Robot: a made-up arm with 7 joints.
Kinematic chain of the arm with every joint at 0, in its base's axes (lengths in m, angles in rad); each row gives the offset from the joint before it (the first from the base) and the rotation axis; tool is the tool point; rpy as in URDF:
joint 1: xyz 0 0 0.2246 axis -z
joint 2: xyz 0 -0.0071 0.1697 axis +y
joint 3: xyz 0 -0.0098 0.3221 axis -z
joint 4: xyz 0 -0.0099 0.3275 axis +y
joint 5: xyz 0 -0.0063 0.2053 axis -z
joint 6: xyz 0 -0.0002 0.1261 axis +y
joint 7: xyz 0 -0.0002 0.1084 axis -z
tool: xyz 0 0 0 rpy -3.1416 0 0
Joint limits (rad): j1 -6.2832..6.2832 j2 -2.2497..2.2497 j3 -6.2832..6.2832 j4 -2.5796..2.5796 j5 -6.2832..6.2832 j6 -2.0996..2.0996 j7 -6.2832..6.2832
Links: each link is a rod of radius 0.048 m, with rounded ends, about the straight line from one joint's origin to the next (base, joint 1, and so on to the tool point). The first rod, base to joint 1, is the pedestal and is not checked.
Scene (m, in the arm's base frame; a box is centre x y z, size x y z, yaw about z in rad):
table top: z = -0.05
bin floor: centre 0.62 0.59 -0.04 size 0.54 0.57 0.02 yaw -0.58
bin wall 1: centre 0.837 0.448 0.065 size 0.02 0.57 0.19 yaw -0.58
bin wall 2: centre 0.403 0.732 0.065 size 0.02 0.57 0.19 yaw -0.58
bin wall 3: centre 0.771 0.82 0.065 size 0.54 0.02 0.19 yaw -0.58
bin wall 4: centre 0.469 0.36 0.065 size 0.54 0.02 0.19 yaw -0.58
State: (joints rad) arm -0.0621 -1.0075 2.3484 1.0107 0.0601 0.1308 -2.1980
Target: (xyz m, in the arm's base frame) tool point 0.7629 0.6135 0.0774
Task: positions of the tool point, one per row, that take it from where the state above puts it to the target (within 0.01 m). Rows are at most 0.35 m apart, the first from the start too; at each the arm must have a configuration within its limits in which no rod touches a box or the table.
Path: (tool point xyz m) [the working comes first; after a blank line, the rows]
Joints at the target: 2.4864 -1.6101 3.0634 0.6700 0.0767 0.0563 -2.1980
Straight joint move there: touches bin wall 2.

1: -0.9366 -0.0454 0.5889
2: -0.9135 0.2494 0.5553
3: -0.7980 0.5241 0.5231
4: -0.6007 0.7503 0.4923
5: -0.3410 0.9042 0.4633
6: -0.0452 0.9696 0.4360
7: 0.2572 0.9395 0.4106
8: 0.5359 0.8167 0.3872
9: 0.7629 0.6135 0.3660
10: 0.7724 0.6212 0.2227
11: 0.7629 0.6135 0.0774

